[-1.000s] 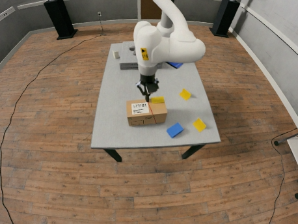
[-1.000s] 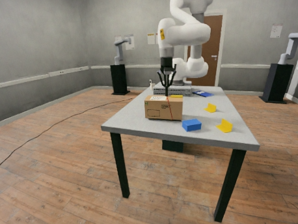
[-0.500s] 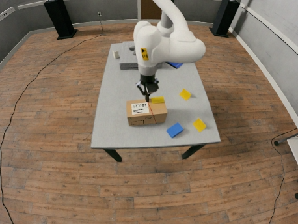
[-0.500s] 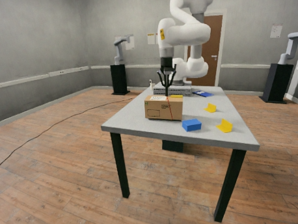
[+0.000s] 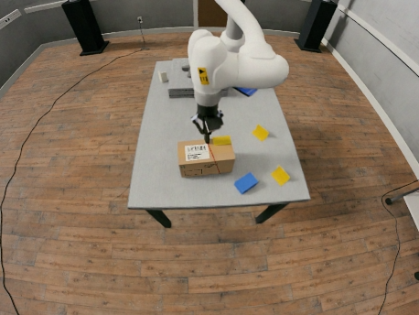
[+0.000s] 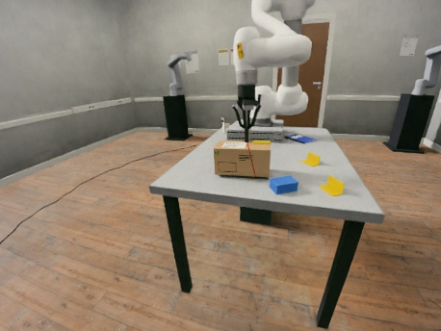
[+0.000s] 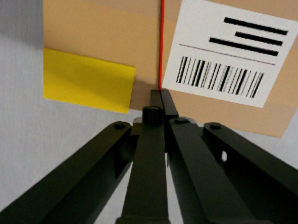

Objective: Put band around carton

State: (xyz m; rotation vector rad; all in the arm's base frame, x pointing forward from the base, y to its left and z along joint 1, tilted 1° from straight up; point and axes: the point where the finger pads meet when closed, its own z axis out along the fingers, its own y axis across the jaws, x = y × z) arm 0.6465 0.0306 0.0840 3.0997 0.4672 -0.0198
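Now: hand 10 mm past the yellow corner guard, 70 mm to the right of it and 40 mm above it. Also, from my hand: brown carton 50 mm ahead, 10 mm to the right, 100 mm below; then blue block 160 mm ahead, 180 mm to the left, 150 mm below.
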